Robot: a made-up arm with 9 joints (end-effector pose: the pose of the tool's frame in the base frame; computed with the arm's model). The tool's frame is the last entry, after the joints. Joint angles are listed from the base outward.
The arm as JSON. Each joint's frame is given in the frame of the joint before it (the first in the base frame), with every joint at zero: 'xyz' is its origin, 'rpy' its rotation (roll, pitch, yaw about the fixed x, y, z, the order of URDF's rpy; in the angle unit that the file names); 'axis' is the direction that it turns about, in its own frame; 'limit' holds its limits. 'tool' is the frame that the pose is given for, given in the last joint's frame.
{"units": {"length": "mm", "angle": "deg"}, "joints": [
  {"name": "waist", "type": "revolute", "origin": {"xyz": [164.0, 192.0, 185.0], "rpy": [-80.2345, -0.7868, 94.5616]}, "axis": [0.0, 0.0, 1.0], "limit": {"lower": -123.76, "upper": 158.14}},
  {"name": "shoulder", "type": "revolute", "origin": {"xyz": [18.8, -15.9, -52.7], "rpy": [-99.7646, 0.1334, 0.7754]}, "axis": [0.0, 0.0, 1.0], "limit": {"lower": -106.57, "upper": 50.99}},
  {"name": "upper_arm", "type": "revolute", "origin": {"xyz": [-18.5, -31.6, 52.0], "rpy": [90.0, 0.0, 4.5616]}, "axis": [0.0, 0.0, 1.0], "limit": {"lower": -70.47, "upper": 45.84}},
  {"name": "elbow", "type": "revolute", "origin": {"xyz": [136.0, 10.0, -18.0], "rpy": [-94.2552, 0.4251, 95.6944]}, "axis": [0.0, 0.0, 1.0], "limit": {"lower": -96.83, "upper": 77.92}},
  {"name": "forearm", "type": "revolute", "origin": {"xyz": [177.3, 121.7, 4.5], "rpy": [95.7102, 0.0, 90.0]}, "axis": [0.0, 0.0, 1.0], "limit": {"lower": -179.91, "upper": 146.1}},
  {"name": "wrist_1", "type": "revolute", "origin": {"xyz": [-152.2, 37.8, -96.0], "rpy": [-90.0, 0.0, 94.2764]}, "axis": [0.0, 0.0, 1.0], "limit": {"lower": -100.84, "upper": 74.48}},
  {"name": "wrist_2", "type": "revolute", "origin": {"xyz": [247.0, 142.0, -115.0], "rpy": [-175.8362, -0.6, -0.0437]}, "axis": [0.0, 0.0, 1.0], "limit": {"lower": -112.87, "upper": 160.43}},
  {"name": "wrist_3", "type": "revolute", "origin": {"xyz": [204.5, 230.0, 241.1], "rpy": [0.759, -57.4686, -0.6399]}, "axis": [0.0, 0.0, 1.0], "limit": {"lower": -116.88, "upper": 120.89}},
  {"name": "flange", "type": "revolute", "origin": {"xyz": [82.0, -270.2, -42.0], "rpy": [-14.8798, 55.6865, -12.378]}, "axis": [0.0, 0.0, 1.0], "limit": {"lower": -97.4, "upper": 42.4}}
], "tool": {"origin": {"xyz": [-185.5, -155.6, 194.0], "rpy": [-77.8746, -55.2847, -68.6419]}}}
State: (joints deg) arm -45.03 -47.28 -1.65 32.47 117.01 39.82 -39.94 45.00 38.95
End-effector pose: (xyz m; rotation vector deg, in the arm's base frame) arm 0.0364 -0.4669 -0.1734 98.90 -69.93 -122.70
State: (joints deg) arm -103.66 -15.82 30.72 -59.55 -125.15 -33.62 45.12 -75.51 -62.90
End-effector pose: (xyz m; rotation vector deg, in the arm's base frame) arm 0.3375 0.5939 0.5258 -129.67 2.07 -36.50
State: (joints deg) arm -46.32 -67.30 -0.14 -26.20 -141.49 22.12 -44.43 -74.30 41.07
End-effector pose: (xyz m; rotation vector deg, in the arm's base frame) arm 0.2417 0.4317 0.3084 31.13 -14.86 -66.13
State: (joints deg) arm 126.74 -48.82 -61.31 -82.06 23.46 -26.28 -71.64 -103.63 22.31
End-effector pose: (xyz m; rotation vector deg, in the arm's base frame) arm 0.1085 0.2729 0.5230 21.28 123.47 -10.63
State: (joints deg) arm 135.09 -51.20 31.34 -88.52 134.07 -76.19 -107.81 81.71 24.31
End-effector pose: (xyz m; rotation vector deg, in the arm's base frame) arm -0.7251 0.2696 -0.0494 -8.52 -59.72 155.62
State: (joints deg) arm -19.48 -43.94 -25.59 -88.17 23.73 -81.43 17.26 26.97 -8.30
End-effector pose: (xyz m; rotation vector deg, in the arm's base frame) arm 0.0003 -0.0042 -0.5773 -129.02 2.20 119.97
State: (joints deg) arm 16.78 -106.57 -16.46 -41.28 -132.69 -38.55 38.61 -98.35 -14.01
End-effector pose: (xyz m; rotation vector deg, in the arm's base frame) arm -0.0633 0.2626 0.0723 -95.19 -127.84 35.24
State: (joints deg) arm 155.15 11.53 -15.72 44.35 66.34 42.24 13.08 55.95 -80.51
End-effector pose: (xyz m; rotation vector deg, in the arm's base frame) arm 0.1774 0.4715 0.5407 -45.00 -27.32 45.73
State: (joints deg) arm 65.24 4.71 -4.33 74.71 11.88 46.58 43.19 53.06 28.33
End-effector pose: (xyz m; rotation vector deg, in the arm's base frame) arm 0.2332 0.6172 0.9062 118.54 8.24 63.82
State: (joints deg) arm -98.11 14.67 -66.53 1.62 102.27 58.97 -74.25 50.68 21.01
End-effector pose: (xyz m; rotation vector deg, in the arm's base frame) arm -0.0162 0.6473 -0.4096 -83.41 -118.68 104.18
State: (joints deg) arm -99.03 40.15 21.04 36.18 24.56 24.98 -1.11 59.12 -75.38
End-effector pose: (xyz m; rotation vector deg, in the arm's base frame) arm 0.0790 -0.0041 -0.3316 129.87 8.55 -63.99
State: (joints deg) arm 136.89 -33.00 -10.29 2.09 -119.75 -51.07 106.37 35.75 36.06
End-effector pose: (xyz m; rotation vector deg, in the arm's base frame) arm -0.2162 -0.5153 0.0492 -2.28 -116.29 -127.52
